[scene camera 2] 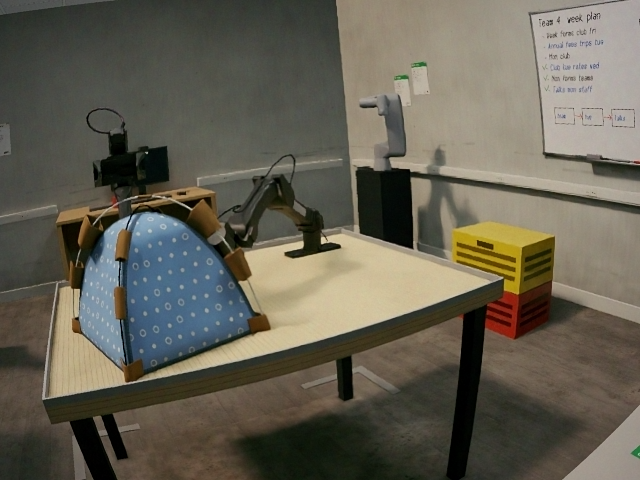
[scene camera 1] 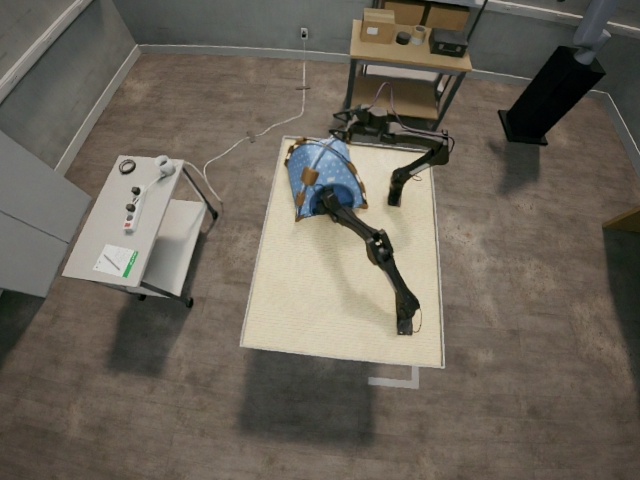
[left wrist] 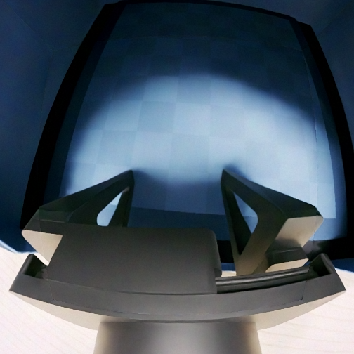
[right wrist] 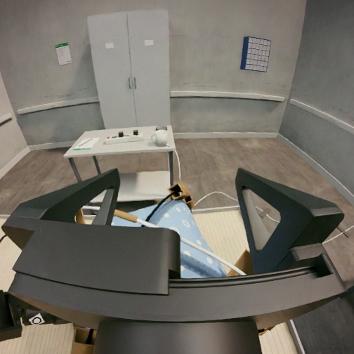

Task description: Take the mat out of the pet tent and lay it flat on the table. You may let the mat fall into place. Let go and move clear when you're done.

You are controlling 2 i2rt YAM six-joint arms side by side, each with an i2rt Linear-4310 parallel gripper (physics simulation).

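The blue dotted pet tent (scene camera 1: 320, 162) (scene camera 2: 175, 289) (right wrist: 172, 215) stands upright on the table, with brown tabs and thin poles. The mat (left wrist: 192, 120), a blue checkered sheet, lies flat on the tent floor in the left wrist view; its near edge passes close to the fingers. My left gripper (left wrist: 177, 175) reaches through the doorway, fingers parted above the mat's near part with nothing between them. In both scene views the tent hides its fingertips. My right gripper (scene camera 1: 333, 124) (right wrist: 177, 174) is open and empty, high by the tent's far side in scene camera 1.
The table (scene camera 1: 320, 310) (scene camera 2: 372, 289) has a raised rim. My left forearm crosses it from its base at the lower right to the tent's doorway in scene camera 1. A white side cart (scene camera 1: 87, 227) (right wrist: 100, 148) stands apart at the left.
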